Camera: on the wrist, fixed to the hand. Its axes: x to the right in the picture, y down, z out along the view.
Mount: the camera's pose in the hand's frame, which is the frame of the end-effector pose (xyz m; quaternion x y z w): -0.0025 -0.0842 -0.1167 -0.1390 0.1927 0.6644 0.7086
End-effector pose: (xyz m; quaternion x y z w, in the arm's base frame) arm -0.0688 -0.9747 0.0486 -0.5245 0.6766 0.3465 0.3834
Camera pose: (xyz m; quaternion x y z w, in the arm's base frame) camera -0.0044 -1.0929 0.0996 0.0422 -0.8537 -0.4933 0.1618
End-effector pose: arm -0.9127 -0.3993 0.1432 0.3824 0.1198 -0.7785 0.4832
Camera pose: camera -0.9272 -0.2903 0.0503 0.4334 0.0321 -0.1403 0.8896
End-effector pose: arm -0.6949 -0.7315 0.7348 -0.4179 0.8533 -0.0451 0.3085
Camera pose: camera -0.7019 -0.8052 0.8582 0.2366 0.9480 0.2111 0.0260
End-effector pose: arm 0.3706 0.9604 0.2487 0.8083 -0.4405 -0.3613 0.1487
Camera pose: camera 0.5041 1.0012 0.2839 0.3290 -0.7703 -0.0627 0.5426
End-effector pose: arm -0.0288 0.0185 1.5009 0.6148 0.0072 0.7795 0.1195
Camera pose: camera -0.1254 0.1156 1.4567 -0.2736 0.4887 -0.7512 0.3492
